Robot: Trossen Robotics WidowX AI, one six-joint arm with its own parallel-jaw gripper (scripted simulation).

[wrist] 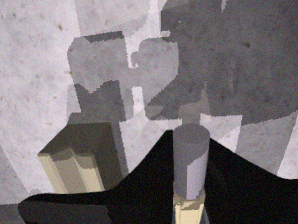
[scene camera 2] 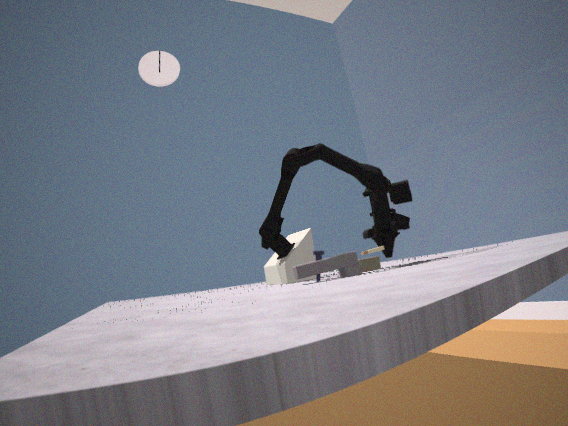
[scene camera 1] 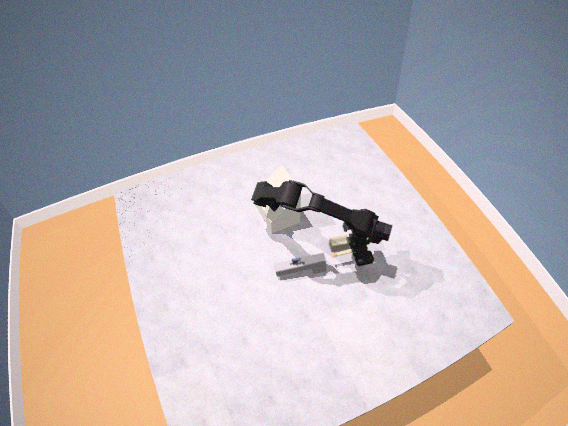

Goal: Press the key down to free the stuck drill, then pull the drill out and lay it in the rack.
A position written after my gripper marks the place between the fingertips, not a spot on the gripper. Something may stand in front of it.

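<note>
There's an olive-tan rack (wrist: 82,158) here, and a grey housing block (scene camera 2: 347,264) too. There's also a drill, and it's my gripper (scene camera 2: 389,257) that carries it. You'd see my gripper (wrist: 180,135) in the other view as well.
</note>
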